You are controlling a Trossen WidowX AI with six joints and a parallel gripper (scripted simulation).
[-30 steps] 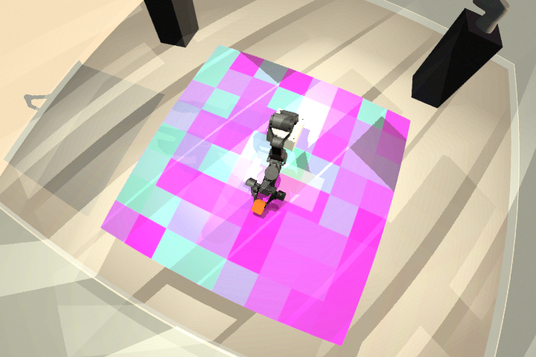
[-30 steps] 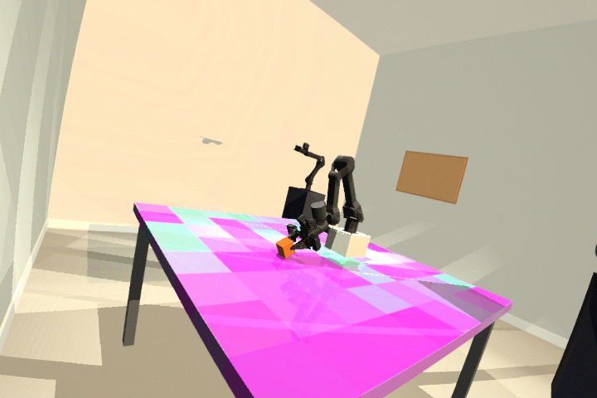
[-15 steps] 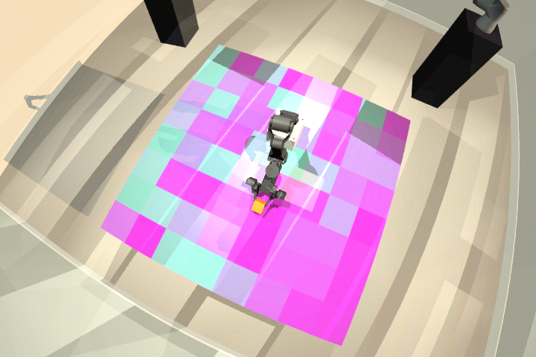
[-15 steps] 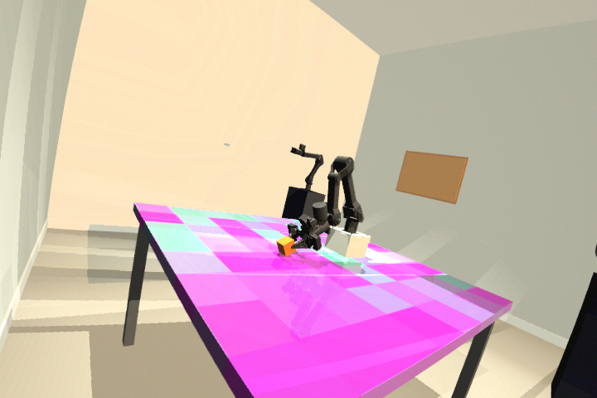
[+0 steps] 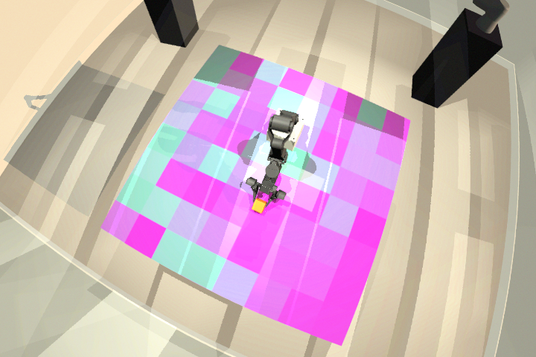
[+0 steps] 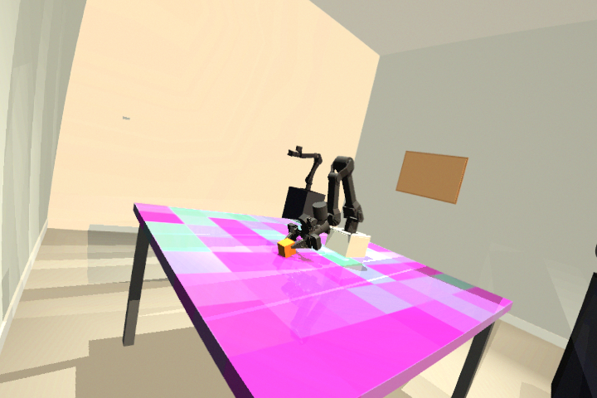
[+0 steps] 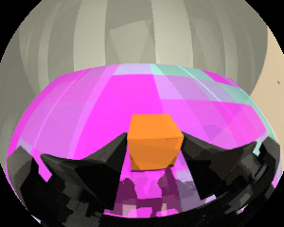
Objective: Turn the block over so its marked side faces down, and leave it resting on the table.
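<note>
My gripper tip is now 20 mm above the block and 10 mm past it.
</note>
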